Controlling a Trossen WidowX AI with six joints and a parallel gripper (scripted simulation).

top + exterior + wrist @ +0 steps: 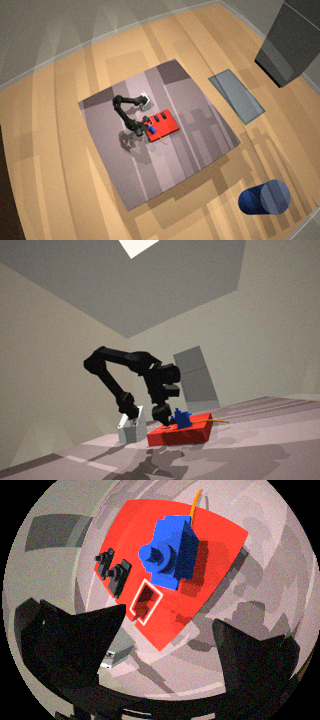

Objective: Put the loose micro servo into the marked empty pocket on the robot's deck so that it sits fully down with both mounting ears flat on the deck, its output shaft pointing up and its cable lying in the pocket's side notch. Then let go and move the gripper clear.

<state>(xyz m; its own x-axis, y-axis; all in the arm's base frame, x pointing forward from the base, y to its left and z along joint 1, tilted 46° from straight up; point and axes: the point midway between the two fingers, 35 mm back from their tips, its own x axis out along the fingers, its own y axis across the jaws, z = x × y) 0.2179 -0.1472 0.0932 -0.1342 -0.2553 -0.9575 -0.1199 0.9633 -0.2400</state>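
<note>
Right now my gripper tip is 120 mm to the right of the deck, 90 mm short of it and 70 mm above it.
</note>
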